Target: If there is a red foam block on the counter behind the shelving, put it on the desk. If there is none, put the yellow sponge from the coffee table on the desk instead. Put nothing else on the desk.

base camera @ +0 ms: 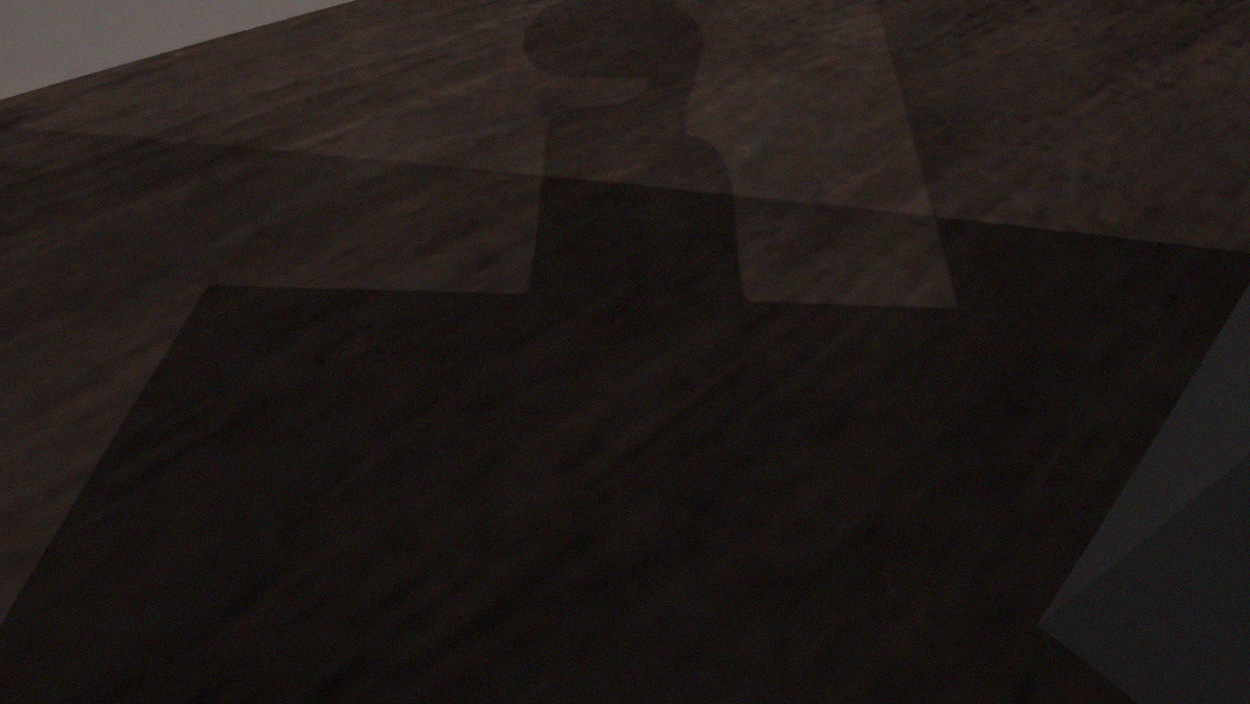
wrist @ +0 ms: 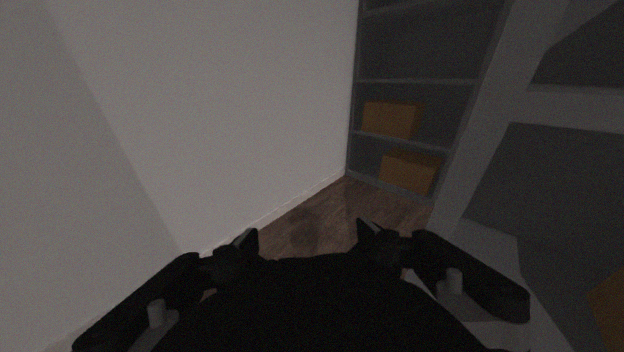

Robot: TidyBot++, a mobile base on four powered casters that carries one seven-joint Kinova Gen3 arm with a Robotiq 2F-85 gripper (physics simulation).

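Places are measured from the arm's base along level axes (x up, y back, z right), in metres.
Pixels of known places: gripper, fingertip midpoint: (wrist: 307, 233).
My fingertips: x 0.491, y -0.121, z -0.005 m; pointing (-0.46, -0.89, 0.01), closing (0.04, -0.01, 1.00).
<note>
Behind a point stands the place of what it marks.
My gripper (wrist: 307, 233) {x 0.491, y -0.121, z -0.006 m} is open in the wrist view, with its two black fingertips wide apart and the dark wood floor showing between them. It holds nothing. Grey shelving (wrist: 487, 115) {x 0.566, y -0.220, z 0.222 m} stands close on the right of the gripper in the wrist view. The red foam block, the counter, the yellow sponge, the coffee table and the desk do not show in either view.
A white wall (wrist: 225, 100) {x 0.515, y -0.997, z -0.383 m} runs along the left. A second grey shelf unit (wrist: 415, 81) {x 0.575, y -1.413, z 0.843 m} with orange-brown boxes (wrist: 390, 119) {x 0.282, y -1.525, z 0.764 m} (wrist: 407, 170) {x -0.134, y -1.353, z 0.927 m} stands farther back. In the base camera view, a grey panel corner (base camera: 1163, 524) {x -0.292, y -0.231, z 0.211 m} is close at the right, and shadows lie on the wood floor (base camera: 393, 227) {x -0.396, y -0.539, z -0.188 m}.
</note>
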